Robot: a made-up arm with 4 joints.
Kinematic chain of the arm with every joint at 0, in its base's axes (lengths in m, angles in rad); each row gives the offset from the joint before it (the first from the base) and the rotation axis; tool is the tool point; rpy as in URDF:
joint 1: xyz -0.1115 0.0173 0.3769 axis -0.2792 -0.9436 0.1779
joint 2: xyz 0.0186 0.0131 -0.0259 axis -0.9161 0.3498 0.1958
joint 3: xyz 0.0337 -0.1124 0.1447 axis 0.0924 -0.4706 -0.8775
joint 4: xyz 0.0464 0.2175 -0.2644 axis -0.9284 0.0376 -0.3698
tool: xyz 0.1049 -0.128 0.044 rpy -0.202 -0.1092 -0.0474
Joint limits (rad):
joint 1: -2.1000..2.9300
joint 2: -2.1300..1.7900
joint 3: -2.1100..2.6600
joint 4: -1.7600..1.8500
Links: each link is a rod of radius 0.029 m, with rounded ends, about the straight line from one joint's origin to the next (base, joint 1, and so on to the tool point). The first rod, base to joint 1, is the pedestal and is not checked.
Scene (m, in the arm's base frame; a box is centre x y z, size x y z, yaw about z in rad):
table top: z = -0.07
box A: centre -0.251 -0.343 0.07 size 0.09 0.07 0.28 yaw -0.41
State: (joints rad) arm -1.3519 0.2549 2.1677 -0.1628
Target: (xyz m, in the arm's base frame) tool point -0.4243 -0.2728 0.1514
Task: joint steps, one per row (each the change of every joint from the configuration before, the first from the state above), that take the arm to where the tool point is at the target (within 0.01 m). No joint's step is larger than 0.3 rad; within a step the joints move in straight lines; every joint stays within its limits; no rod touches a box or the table.
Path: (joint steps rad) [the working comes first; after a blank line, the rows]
Joints at the target: -1.8000 -0.4302 1.8855 -0.7371
Straight joint move there: touches box A.

1: 0.0564 -0.2166 -0.2796 -0.0110
2: 0.0564 -0.2166 -0.2795 -0.0109
3: 0.0564 -0.2166 -0.2796 -0.0110
4: 0.0564 -0.2165 -0.2796 -0.0109
5: 0.0564 -0.2166 -0.2795 -0.0110
6: -0.1825 0.0994 0.2789 -0.1299
7: -0.1825 0.0995 0.2789 -0.1299
8: -0.1826 0.0995 0.2789 -0.1298
9: -0.1825 0.0994 0.2789 -0.1299

